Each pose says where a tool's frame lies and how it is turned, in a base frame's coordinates. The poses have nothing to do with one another.
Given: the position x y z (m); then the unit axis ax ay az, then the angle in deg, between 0 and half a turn.
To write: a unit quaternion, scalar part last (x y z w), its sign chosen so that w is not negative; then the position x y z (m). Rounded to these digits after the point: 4 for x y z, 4 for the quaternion.
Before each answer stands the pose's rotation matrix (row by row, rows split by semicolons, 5 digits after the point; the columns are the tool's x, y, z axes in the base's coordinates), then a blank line. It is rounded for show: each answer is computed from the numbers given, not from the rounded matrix.
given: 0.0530 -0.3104 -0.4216 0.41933 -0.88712 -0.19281 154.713
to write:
-0.56935 -0.62599 -0.53289; -0.79071 0.59438 0.14658; 0.22498 0.50482 -0.83339

0.4092 -0.8656 -0.1881 0.2189 0.0530 -0.3104 -0.4216
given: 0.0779 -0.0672 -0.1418 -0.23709 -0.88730 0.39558 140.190
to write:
-0.66878 0.11870 -0.73392; 0.62524 0.62392 -0.46883; 0.40226 -0.77242 -0.49148

-0.2229 -0.8343 0.3719 0.3405 0.0779 -0.0672 -0.1418
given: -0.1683 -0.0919 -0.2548 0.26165 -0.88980 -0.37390 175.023
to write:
-0.85957 -0.43231 -0.27249; -0.49719 0.58426 0.64143; -0.11810 0.68683 -0.71716

0.2614 -0.8890 -0.3735 0.0434 -0.1683 -0.0919 -0.2548
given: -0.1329 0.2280 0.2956 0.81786 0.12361 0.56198 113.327
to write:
0.53779 -0.37492 0.75513; 0.65717 -0.37465 -0.65404; 0.52812 0.84798 0.04490

0.6833 0.1033 0.4695 0.5496 -0.1329 0.2280 0.2956
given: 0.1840 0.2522 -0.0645 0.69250 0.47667 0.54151 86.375
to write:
0.51246 -0.23120 0.82700; 0.84965 0.27607 -0.44931; -0.12443 0.93291 0.33792

0.4739 0.3262 0.3706 0.7291 0.1840 0.2522 -0.0645
